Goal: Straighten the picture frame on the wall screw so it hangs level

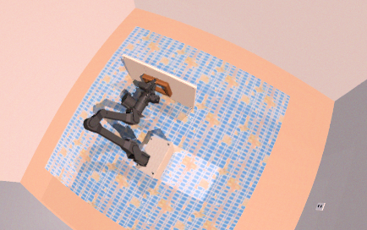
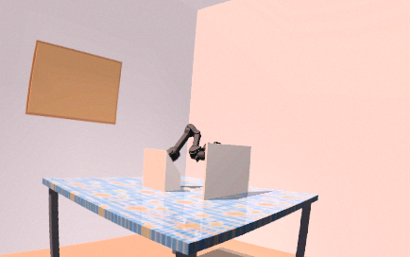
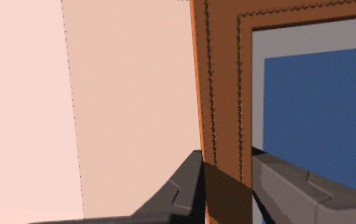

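Right now the picture frame is 50 mm below my gripper tip. From my gripper tip the other things lie so: wall panel: 70 mm below, 20 mm ahead.
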